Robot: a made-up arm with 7 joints.
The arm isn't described. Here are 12 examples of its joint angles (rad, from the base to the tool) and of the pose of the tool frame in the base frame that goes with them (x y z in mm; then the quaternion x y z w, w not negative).
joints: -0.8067 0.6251 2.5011 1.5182 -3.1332 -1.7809 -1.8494
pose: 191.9 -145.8 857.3 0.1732 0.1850 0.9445 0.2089
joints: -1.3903 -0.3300 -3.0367 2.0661 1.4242 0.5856 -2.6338
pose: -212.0 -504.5 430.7 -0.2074 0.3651 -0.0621 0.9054
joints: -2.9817 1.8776 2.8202 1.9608 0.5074 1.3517 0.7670
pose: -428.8 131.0 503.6 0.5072 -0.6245 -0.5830 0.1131
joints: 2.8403 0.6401 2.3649 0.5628 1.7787 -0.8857 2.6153
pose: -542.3 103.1 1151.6 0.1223 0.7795 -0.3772 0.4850
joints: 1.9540 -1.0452 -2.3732 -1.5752 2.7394 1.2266 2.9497
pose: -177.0 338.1 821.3 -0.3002 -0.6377 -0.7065 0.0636
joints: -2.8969 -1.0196 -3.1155 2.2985 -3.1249 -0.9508 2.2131
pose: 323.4 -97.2 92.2 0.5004 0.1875 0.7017 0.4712
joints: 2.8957 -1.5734 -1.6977 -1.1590 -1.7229 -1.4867 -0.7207
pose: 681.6 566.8 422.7 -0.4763 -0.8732 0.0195 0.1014
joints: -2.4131 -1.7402 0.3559 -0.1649 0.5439 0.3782 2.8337
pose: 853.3 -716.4 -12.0 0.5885 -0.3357 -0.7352 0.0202
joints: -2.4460 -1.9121 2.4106 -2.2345 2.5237 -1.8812 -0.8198
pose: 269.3 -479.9 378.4 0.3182 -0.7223 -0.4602 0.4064
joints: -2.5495 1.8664 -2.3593 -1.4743 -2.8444 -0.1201 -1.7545
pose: -229.3 606.2 -334.1 0.3372 0.1114 -0.7460 0.5634
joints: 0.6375 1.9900 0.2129 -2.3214 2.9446 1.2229 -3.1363
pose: 246.3 -176.5 401.9 0.7285 -0.0459 0.6507 0.2092
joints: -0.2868 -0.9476 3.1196 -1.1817 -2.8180 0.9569 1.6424
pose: -275.7 -95.0 1055.4 0.5433 -0.6304 -0.3527 0.4279
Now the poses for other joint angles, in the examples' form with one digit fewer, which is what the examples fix.
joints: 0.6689 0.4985 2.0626 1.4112 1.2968 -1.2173 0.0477
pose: -110 -492 934 -0.112 -0.682 -0.690 0.213
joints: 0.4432 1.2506 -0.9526 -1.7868 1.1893 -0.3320 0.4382
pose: 138 -538 692 -0.425 0.796 -0.060 0.428
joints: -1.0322 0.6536 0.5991 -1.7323 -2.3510 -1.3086 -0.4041
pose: -130 107 995 0.319 -0.926 -0.195 0.055
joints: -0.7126 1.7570 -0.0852 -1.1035 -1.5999 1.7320 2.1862
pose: 604 591 461 0.635 0.288 0.274 0.662
